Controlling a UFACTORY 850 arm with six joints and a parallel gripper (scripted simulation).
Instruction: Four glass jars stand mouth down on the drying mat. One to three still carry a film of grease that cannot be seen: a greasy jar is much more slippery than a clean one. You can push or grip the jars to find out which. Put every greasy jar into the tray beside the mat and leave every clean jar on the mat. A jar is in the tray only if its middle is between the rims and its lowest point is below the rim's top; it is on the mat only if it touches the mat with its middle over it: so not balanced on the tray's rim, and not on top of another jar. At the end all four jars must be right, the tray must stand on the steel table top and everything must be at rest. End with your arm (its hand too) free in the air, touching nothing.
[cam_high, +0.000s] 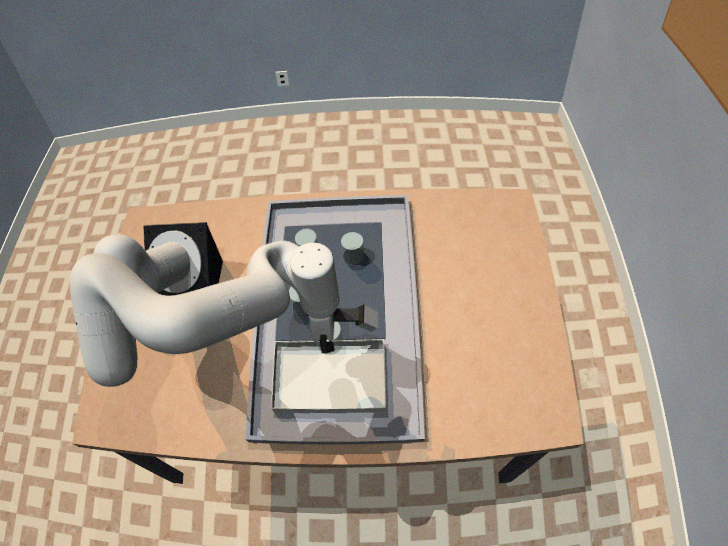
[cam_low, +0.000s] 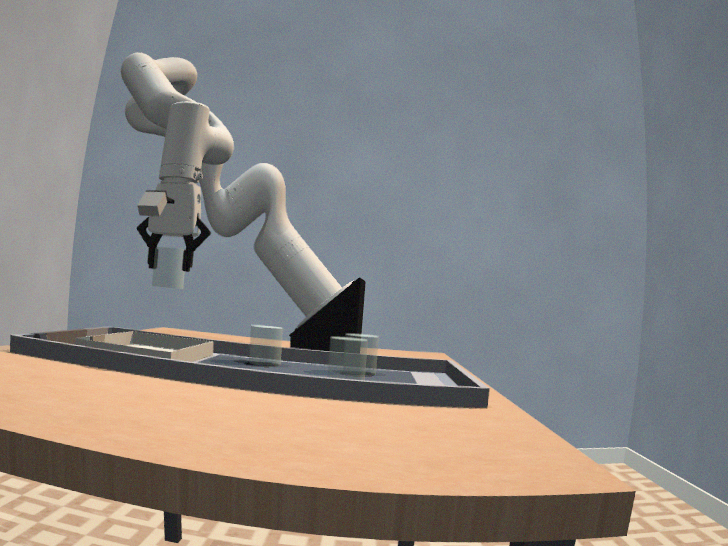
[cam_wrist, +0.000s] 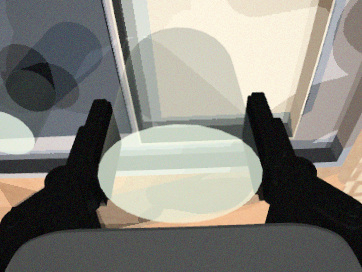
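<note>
Now: the pale tray 18 cm below my hand, 4 cm to the right of it and 2 cm behind it. The rest, counted from my hand: steel table top: 19 cm below, 17 cm to the left, 2 cm ahead; drying mat: 28 cm to the left, 19 cm below, 1 cm ahead.
</note>
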